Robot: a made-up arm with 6 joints.
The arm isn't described. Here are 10 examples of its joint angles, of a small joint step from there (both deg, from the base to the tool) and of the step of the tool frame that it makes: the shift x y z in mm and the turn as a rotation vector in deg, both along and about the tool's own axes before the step.
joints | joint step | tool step
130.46 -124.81 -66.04 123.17 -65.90 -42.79 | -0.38 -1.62 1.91 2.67 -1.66 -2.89 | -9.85 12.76 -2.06 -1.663 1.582 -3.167
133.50 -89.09 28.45 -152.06 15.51 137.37 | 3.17 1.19 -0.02 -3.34 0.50 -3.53 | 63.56 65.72 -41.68 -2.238 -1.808 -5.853
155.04 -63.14 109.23 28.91 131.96 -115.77 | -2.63 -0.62 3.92 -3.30 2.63 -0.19 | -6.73 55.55 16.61 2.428 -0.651 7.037
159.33 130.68 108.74 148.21 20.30 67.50 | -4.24 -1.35 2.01 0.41 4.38 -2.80 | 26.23 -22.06 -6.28 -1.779 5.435 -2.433
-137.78 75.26 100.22 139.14 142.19 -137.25 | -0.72 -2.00 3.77 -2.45 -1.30 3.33 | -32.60 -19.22 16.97 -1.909 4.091 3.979
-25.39 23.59 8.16 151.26 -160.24 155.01 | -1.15 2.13 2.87 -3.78 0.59 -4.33 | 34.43 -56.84 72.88 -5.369 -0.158 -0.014
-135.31 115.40 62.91 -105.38 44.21 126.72 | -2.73 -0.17 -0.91 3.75 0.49 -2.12 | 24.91 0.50 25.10 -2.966 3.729 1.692
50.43 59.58 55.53 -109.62 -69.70 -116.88 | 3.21 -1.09 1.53 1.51 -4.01 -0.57 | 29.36 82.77 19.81 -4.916 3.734 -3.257
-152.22 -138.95 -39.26 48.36 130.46 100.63 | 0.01 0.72 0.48 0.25 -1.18 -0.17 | -4.68 -6.28 25.56 -0.694 -0.125 0.603
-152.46 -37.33 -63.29 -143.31 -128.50 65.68 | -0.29 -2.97 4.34 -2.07 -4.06 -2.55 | 14.11 -3.67 -22.69 2.505 -4.560 1.856
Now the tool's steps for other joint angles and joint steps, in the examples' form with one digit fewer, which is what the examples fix.
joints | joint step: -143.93 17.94 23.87 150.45 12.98 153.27 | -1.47 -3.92 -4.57 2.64 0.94 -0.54
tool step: 201.4 -46.7 19.5 2.56 7.25 -5.47
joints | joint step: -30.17 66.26 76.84 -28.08 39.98 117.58 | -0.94 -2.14 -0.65 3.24 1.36 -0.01
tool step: -27.5 -55.5 -13.8 -1.05 1.91 3.86
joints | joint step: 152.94 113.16 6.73 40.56 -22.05 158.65 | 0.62 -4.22 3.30 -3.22 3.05 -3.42
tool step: 31.6 59.0 -34.1 0.21 -0.83 -7.19
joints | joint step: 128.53 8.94 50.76 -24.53 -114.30 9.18 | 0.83 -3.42 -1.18 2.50 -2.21 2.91
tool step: 43.6 54.9 85.5 6.55 2.20 -1.49
